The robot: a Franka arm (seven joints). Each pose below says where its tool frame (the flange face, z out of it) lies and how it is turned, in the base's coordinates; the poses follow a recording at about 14 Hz.
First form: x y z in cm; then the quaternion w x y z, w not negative.
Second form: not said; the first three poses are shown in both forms.
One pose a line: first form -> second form
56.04 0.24 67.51 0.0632 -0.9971 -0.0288 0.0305 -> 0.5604 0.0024 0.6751 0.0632 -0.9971 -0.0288 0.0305
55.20 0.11 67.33 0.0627 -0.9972 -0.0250 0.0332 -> 0.5520 0.0011 0.6733 0.0627 -0.9972 -0.0250 0.0332
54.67 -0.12 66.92 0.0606 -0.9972 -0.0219 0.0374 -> 0.5467 -0.0012 0.6692 0.0606 -0.9972 -0.0219 0.0374
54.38 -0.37 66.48 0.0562 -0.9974 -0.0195 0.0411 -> 0.5438 -0.0037 0.6648 0.0562 -0.9974 -0.0195 0.0411
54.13 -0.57 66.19 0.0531 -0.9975 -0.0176 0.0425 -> 0.5413 -0.0057 0.6619 0.0531 -0.9975 -0.0176 0.0425
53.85 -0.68 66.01 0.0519 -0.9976 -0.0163 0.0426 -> 0.5385 -0.0068 0.6601 0.0519 -0.9976 -0.0163 0.0426
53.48 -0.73 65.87 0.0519 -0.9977 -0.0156 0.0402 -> 0.5348 -0.0073 0.6587 0.0519 -0.9977 -0.0156 0.0402
